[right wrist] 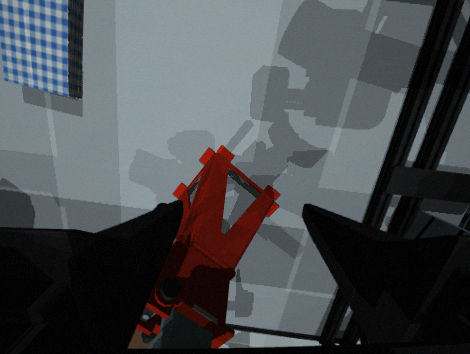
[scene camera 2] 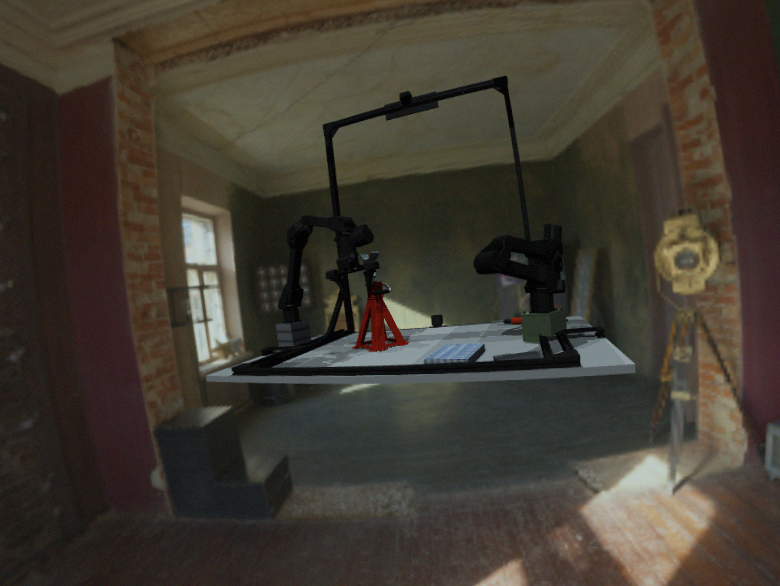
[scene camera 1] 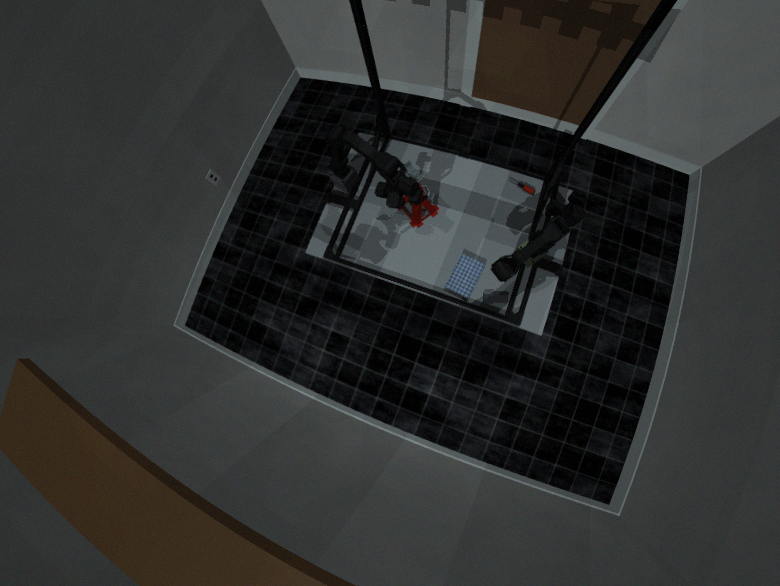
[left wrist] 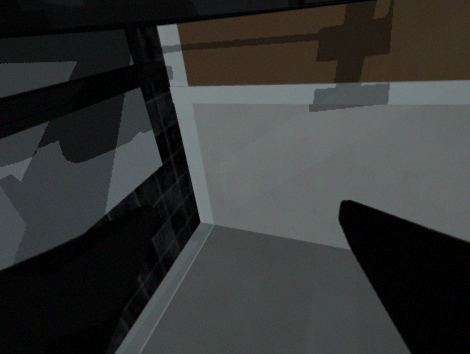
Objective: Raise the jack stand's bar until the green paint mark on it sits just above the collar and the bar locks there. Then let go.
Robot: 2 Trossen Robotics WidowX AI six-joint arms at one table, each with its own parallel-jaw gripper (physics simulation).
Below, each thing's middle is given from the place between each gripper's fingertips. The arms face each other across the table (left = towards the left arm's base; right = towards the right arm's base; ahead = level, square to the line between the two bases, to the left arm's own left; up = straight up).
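Jack stand bar (right wrist: 177,326): 9 cm behind my right hand, 2 cm to the left, 1 cm above. Blue checkered block (scene camera 1: 467,271): 14 cm ahead of my right hand, 37 cm to the left, 19 cm below. Red jack stand (scene camera 2: 376,308): 9 cm behind my right hand, 2 cm to the left, 3 cm below.
Jack stand bar: 23 cm ahead of my left hand, 64 cm to the right, 3 cm above. Red jack stand: 23 cm ahead of my left hand, 64 cm to the right, 2 cm below. With respect to the blue checkered block, my left gripper is 46 cm short of it, 29 cm to the left of it and 18 cm above it.
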